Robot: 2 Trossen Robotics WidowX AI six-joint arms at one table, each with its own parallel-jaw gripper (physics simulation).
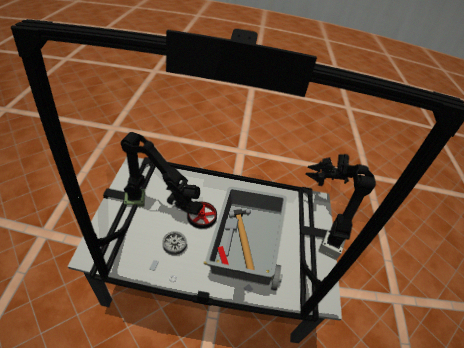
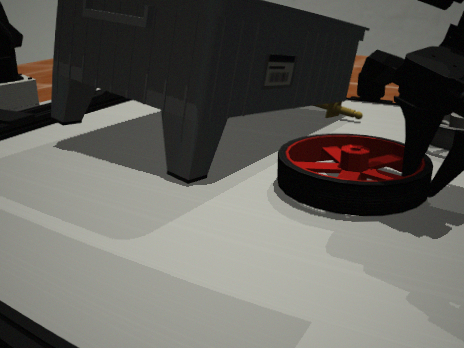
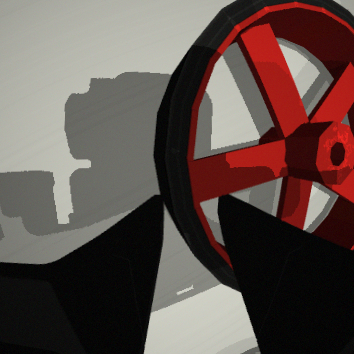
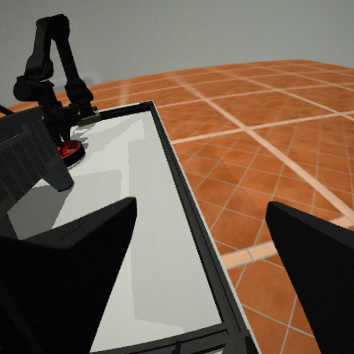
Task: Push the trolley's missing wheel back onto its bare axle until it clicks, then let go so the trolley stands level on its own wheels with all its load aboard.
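Frame: origin at the left arm's base, x ahead, y left, z up, level; centimetres.
Where they show: left gripper, between the fingertips: [image 1: 189, 212] [image 2: 416, 188] [image 3: 190, 202] [image 4: 65, 147]; right gripper, between the fingertips: [image 1: 306, 170] [image 4: 201, 207]; left arm's base, origin of its link: [image 1: 134, 195] [image 4: 87, 114]; right arm's base, origin of its link: [image 1: 334, 241] [image 2: 3, 80].
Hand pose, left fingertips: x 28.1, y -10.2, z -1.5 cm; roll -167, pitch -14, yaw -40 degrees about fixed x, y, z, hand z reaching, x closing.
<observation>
Things, the pixels of their top centre, and the offset from my left fingertips. "spot": a spot on its surface instead.
- red wheel with a black tyre, centre of its top: [image 3: 337, 153] [image 2: 355, 149] [image 4: 55, 149] [image 1: 202, 212] dy -2.0, dx +6.1, dz +2.7 cm
- grey bin, a spot on its surface: [image 2: 135, 65] spot: dy -2.3, dx +28.8, dz +10.4 cm
- bare brass axle, a spot on its surface: [image 2: 350, 112] spot: dy -28.3, dx +6.9, dz +0.2 cm
- grey wheel, a spot on its surface: [image 1: 276, 277] spot: dy -42.3, dx +33.6, dz +9.1 cm
- hammer, centre of its top: [image 1: 247, 236] dy -21.2, dx +24.5, dz +9.1 cm
- red-handled tool, centre of its top: [image 1: 224, 257] dy -29.7, dx +13.6, dz +5.9 cm
- loose grey spoked wheel, centre of its top: [image 1: 174, 240] dy -18.2, dx -7.8, dz +3.1 cm
- small grey block, centre of its top: [image 1: 154, 265] dy -28.2, dx -17.0, dz -1.0 cm
- small pale piece, centre of its top: [image 1: 172, 278] dy -34.9, dx -8.9, dz -1.0 cm
The red wheel with a black tyre [image 1: 203, 216] [image 2: 355, 157] [image 3: 250, 165] [image 4: 70, 150] lies flat on the table. My left gripper [image 1: 199, 212] [image 2: 422, 182] [image 3: 190, 202] is shut on its rim, one finger inside and one outside. The trolley, a grey bin [image 1: 235, 272] [image 2: 135, 65] [image 4: 20, 150], stands beside it, with a bare brass axle [image 2: 350, 112] low at one end. A grey wheel [image 1: 276, 277] is at its front right corner. A hammer [image 1: 244, 240] and a red-handled tool [image 1: 223, 255] lie inside the bin. My right gripper [image 1: 309, 171] [image 4: 201, 207] is open and empty, raised beyond the bin.
A loose grey spoked wheel [image 1: 175, 243] lies in front of the red wheel. A small grey block [image 1: 154, 265] and a small pale piece [image 1: 173, 278] lie near the front edge. Black frame posts rise at both sides of the table.
</observation>
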